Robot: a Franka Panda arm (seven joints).
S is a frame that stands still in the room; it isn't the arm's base.
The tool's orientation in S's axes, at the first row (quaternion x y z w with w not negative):
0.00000 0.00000 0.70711 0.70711
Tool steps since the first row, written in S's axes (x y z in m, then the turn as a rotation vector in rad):
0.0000 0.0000 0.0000 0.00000 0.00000 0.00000
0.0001 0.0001 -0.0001 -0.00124 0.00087 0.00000
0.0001 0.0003 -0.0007 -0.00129 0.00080 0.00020
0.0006 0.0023 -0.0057 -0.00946 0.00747 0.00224
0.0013 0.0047 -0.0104 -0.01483 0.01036 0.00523
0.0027 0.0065 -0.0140 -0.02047 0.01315 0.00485
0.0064 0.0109 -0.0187 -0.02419 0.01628 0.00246
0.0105 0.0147 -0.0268 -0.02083 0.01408 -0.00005
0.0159 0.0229 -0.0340 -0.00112 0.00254 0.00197
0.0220 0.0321 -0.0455 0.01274 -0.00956 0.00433
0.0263 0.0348 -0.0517 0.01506 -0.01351 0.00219
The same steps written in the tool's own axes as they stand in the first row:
0.0000 0.0000 0.0000 0.00000 0.00000 0.00000
0.0001 -0.0001 -0.0001 0.00087 0.00124 0.00000
0.0003 -0.0001 -0.0007 0.00080 0.00129 0.00020
0.0023 -0.0006 -0.0057 0.00747 0.00946 0.00224
0.0047 -0.0013 -0.0104 0.01036 0.01483 0.00523
0.0065 -0.0027 -0.0140 0.01315 0.02047 0.00485
0.0109 -0.0064 -0.0187 0.01628 0.02419 0.00246
0.0147 -0.0105 -0.0268 0.01408 0.02083 -0.00005
0.0229 -0.0159 -0.0340 0.00254 0.00112 0.00197
0.0321 -0.0220 -0.0455 -0.00956 -0.01274 0.00433
0.0348 -0.0263 -0.0517 -0.01351 -0.01506 0.00219

